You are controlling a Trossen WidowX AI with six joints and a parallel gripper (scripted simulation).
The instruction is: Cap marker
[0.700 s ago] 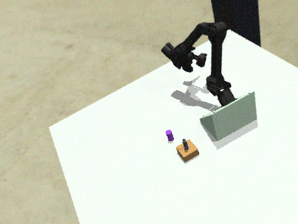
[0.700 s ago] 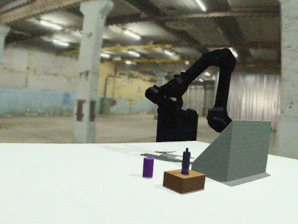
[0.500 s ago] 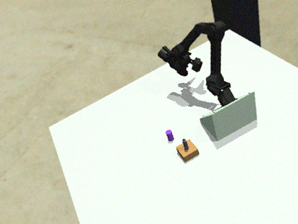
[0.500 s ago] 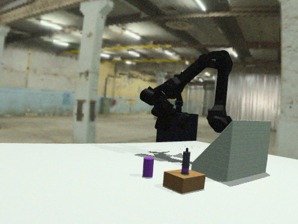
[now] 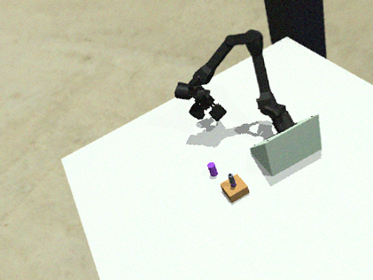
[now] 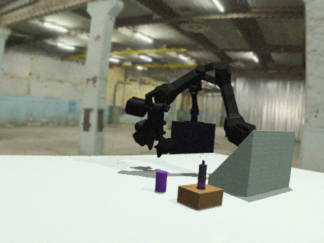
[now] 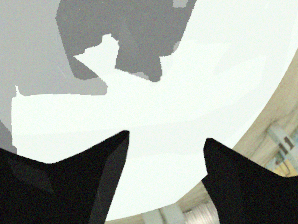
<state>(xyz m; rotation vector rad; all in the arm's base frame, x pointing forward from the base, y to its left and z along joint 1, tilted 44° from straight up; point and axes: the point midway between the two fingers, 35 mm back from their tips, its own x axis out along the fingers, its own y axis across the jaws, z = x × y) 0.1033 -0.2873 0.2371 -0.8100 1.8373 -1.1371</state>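
My gripper tip is 28 cm to the right of the marker cap, 20 cm short of it and 3 cm above it. Also, from my gripper tip: brown holder block (41 cm to the left, 19 cm ahead, 3 cm below).
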